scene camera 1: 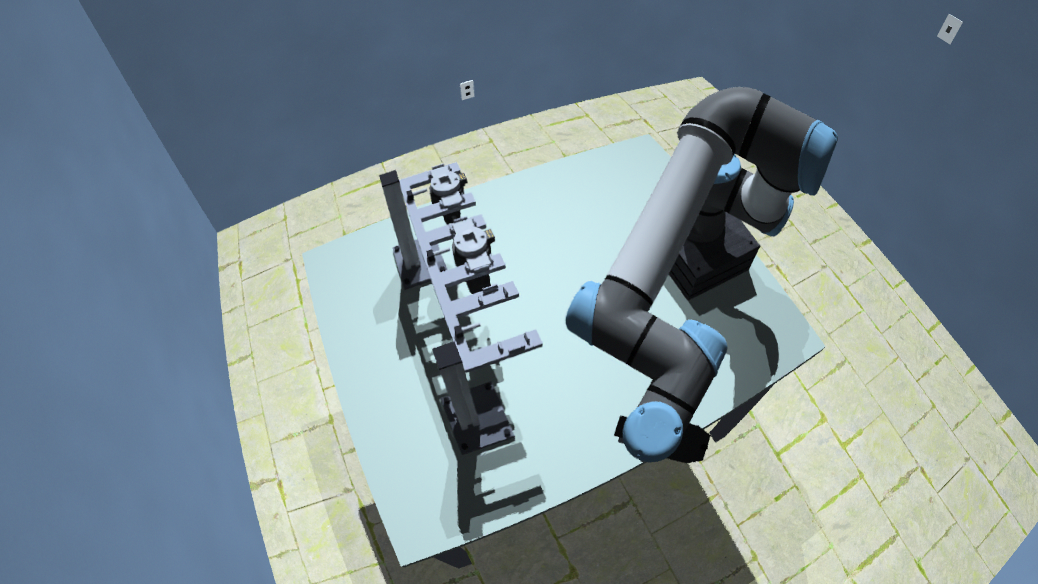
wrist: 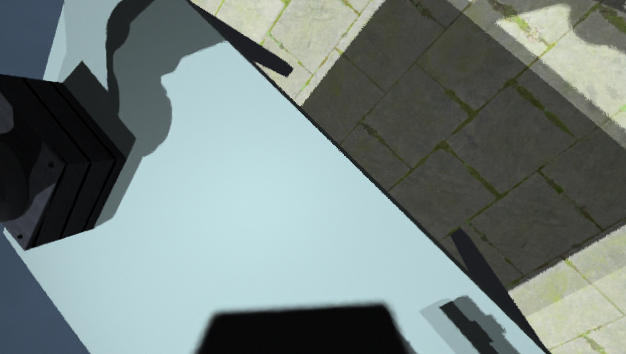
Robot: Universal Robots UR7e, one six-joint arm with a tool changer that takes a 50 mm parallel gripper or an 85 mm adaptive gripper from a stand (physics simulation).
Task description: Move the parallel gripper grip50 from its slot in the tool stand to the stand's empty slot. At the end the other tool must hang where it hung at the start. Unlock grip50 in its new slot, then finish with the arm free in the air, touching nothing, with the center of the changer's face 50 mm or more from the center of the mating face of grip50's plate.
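Note:
Parallel gripper grip50 in sight. Tool stand in sight too.

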